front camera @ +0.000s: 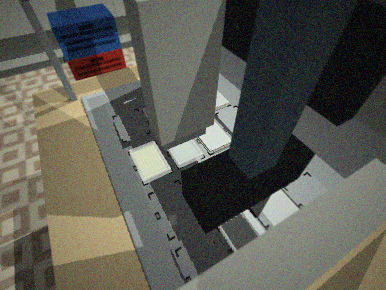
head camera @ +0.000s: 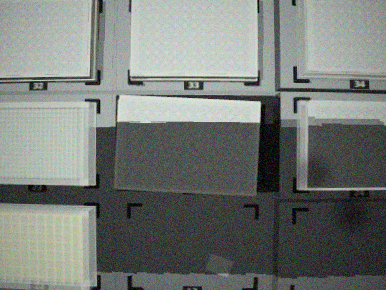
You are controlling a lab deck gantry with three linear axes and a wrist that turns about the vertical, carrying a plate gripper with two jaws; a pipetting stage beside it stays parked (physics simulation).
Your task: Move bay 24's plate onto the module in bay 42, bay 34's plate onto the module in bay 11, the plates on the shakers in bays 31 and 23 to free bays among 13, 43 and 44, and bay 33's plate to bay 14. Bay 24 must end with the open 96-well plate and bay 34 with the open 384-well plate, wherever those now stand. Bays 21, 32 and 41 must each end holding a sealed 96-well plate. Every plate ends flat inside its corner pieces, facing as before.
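Frame: origin at the robot's base, x right, y ahead, z up, level; metres.
Seen in the pictures: gripper, fingertip midpoint: (front camera: 229, 222); robot's base, link origin: (front camera: 114, 121).
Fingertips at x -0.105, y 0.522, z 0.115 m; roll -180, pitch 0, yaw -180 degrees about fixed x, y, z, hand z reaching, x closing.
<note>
Offsets run from my fingertips to a thing's middle. "pt": to the spot under its first point.
My gripper (front camera: 245, 187) is low over the column of bays 23 and 33 in the front view; its black body hides its jaws and both bays. In the head view, bay 23's plate @[dx -0.044, dy -0.135, dz -0.085 m] (head camera: 187, 145) looks slightly turned on its black shaker @[pt dx -0.040, dy -0.062, dz -0.084 m] (head camera: 269, 150). Bay 33's plate @[dx -0.152, dy -0.130, dz -0.107 m] (head camera: 194, 40), bay 32's plate @[dx -0.152, dy -0.294, dz -0.107 m] (head camera: 45, 37), bay 34's plate @[dx -0.152, dy +0.034, dz -0.093 m] (head camera: 345, 37) and bay 24's plate @[dx -0.045, dy +0.034, dz -0.093 m] (head camera: 347, 155) (front camera: 242, 231) sit in their bays. A fine-welled open plate @[dx -0.045, dy -0.294, dz -0.107 m] (head camera: 45, 145) (front camera: 186, 153) is in bay 22. A yellowish open plate with coarser wells @[dx +0.062, dy -0.294, dz -0.107 m] (head camera: 42, 245) (front camera: 150, 161) is in bay 12.
Bay 13 @[pt dx +0.054, dy -0.148, dz -0.115 m] (head camera: 175, 240) and bay 14 @[pt dx +0.053, dy +0.011, dz -0.100 m] (head camera: 335, 245) hold no plate; a small light patch lies on bay 13. The grey pipetting stage (front camera: 180, 65) stands left of my gripper's column (front camera: 290, 75). Blue (front camera: 87, 32) and red (front camera: 100, 65) boxes stand behind.
</note>
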